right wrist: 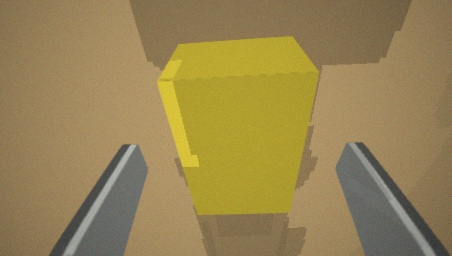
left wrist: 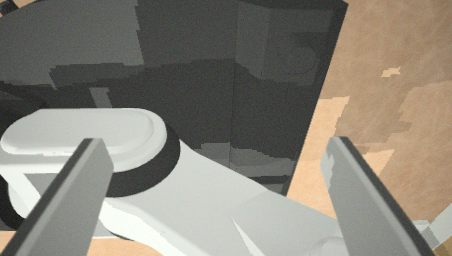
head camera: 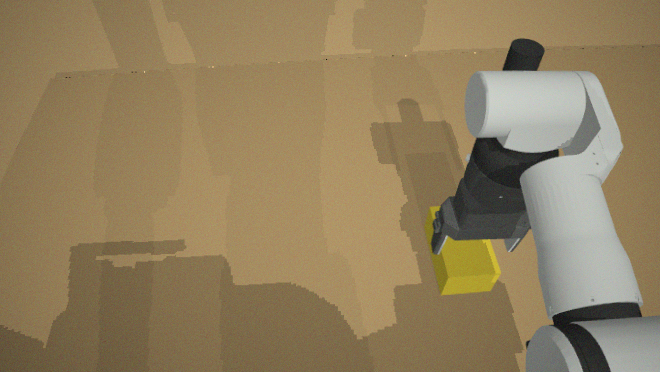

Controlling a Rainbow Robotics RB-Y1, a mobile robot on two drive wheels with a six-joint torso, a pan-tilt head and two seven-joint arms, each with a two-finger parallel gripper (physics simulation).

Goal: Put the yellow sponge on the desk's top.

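Places are measured from the robot's base along level axes (x ahead, y left, z up), in metres.
Where they show: left gripper, fingertip midpoint: (left wrist: 218,151); right gripper, fingertip midpoint: (right wrist: 240,156) (head camera: 472,247).
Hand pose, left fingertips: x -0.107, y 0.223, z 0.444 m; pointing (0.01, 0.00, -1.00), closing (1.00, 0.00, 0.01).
Observation:
Each offset is from my left fingertips to the top centre of the thing. "*": to the spot under its first point. Level surfaces: height alone.
The yellow sponge @(dx +0.461, dy -0.437, dz +0.333 m) (head camera: 467,262) (right wrist: 242,135) is a thick block that rests on the brown desk top @(dz +0.277 m) (head camera: 275,150) (right wrist: 65,100), at the right of the middle in the head view. My right gripper (head camera: 474,249) (right wrist: 240,156) is open and holds nothing. It is above the sponge, which shows between the spread fingers in the right wrist view, with a gap on each side. In the head view the gripper hides part of the sponge. My left gripper (left wrist: 218,151) is open and empty.
A thin seam line crosses the upper part of the head view. Broad shadows fall across the desk top. In the left wrist view, white robot parts @(* dx -0.018, dy -0.171, dz -0.085 m) (left wrist: 200,200) and a large dark panel (left wrist: 190,90) lie beyond the fingers, with a tan surface @(dz -0.443 m) (left wrist: 420,40) at the right.

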